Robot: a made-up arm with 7 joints.
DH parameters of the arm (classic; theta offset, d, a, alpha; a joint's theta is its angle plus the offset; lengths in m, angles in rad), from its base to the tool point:
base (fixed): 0 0.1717 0 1.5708
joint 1: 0 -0.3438 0.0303 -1.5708
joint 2: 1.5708 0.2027 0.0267 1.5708
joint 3: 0 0.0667 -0.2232 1.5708
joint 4: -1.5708 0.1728 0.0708 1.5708
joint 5: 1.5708 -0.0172 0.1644 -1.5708
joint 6: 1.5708 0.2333 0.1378 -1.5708
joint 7: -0.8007 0 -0.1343 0
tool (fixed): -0.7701 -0.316 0 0
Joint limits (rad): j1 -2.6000..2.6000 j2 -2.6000..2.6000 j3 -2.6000..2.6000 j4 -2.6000..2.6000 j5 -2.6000..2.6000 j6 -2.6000..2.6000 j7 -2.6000..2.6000
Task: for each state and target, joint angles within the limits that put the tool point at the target. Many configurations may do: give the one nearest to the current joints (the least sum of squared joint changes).
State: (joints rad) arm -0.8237 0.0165 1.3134 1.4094 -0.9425 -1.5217 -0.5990
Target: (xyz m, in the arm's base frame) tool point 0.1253 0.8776 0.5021
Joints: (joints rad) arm -0.8220 0.0004 1.6486 1.4839 -0.8638 -1.2028 -0.7979
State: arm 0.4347 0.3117 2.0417 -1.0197 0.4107 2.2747 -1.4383
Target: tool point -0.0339 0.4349 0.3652
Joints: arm 0.4967 0.3626 2.1794 -0.7829 -0.3742 2.2218 -1.4698
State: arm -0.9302 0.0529 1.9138 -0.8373 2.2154 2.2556 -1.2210
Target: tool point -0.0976 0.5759 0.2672
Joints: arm -0.9494 -0.3186 1.7330 -0.6552 1.7629 2.2423 -0.9751
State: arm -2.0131 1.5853 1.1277 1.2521 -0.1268 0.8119 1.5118
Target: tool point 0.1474 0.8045 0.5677
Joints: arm -2.2910 1.5003 1.2789 0.9867 -0.1636 1.0540 1.4598
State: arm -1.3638 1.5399 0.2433 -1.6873 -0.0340 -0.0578 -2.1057
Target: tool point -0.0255 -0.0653 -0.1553
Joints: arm -1.0243 1.4341 -0.2428 -1.9600 0.1420 0.4856 -2.1296
